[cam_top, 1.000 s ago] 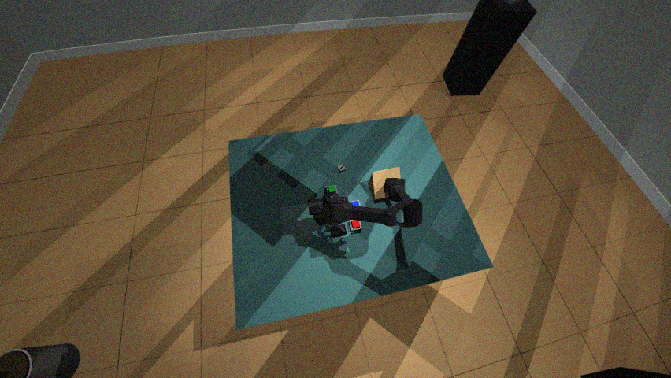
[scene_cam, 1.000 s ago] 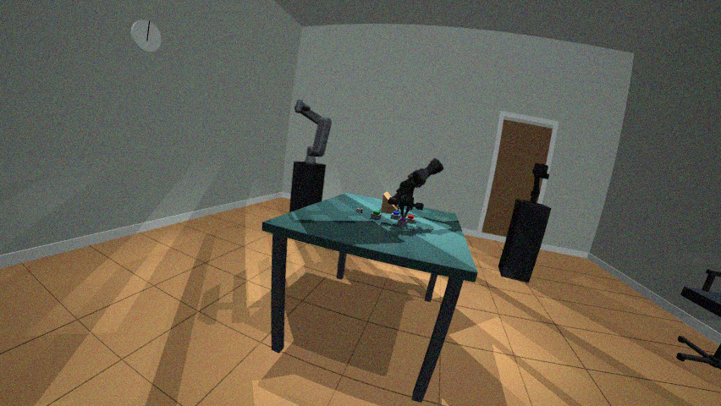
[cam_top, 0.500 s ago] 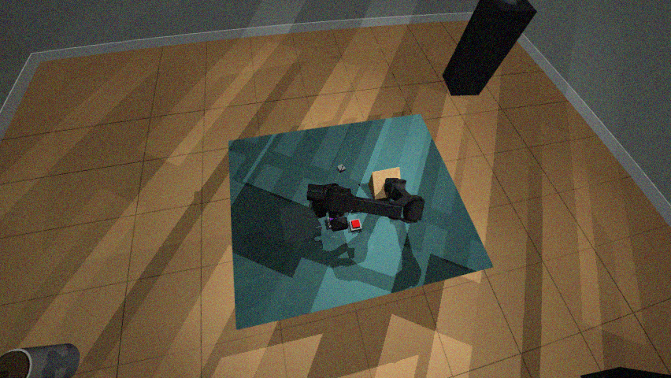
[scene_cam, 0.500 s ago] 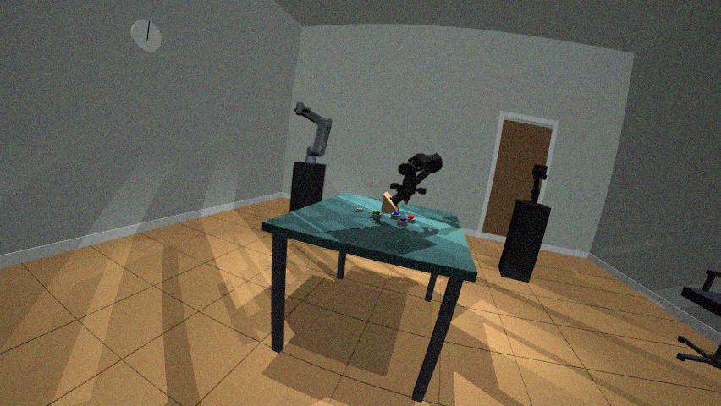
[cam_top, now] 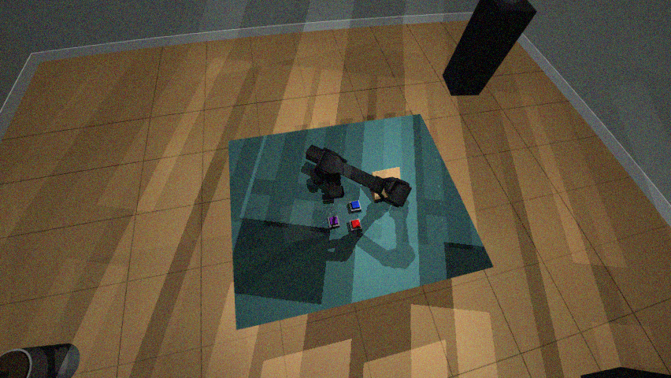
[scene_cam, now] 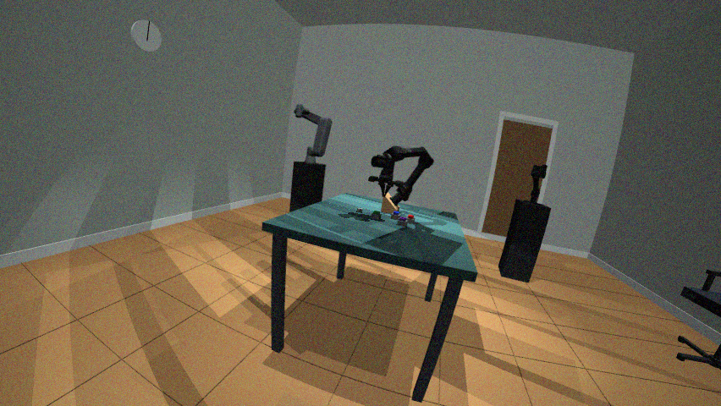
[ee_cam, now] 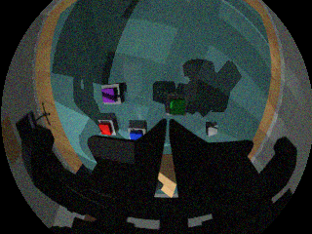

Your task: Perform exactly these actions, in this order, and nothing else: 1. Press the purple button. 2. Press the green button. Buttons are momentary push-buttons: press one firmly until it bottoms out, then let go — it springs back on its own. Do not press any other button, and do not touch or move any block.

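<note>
Right now my gripper tip is 10 mm past the green button, 30 mm to the left of it and 100 mm above it. The rest, counted from my gripper tip: purple button: 130 mm to the left, 100 mm below; then blue button: 110 mm behind, 60 mm to the left, 100 mm below; then red button: 100 mm behind, 150 mm to the left, 100 mm below.
</note>
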